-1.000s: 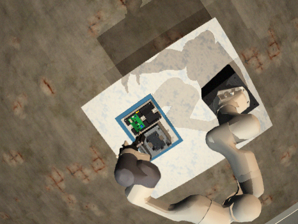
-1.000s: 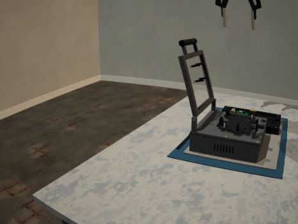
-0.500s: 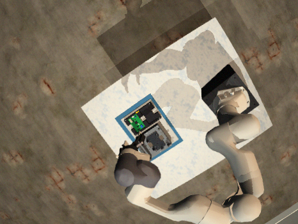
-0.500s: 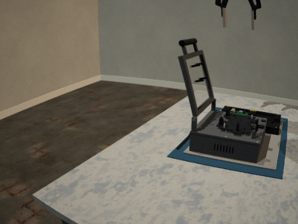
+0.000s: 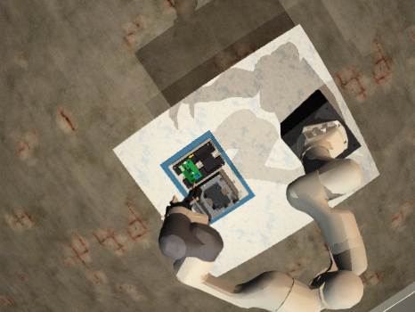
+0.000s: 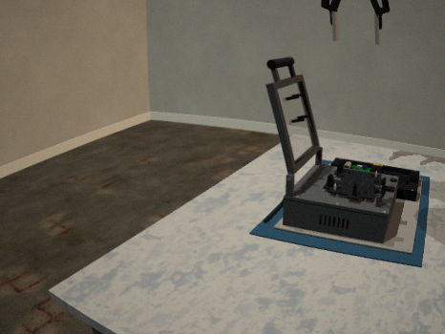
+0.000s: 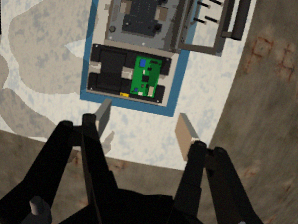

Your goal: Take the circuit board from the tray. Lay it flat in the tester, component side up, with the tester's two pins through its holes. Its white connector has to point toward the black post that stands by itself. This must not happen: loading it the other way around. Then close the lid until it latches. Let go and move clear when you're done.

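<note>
Right now my hand is 31 cm above the green circuit board. The rest, counted from my hand: tester nest (6 cm behind, 17 cm to the left, 26 cm below); then tester lid (6 cm ahead, 18 cm to the left, 15 cm below).
</note>
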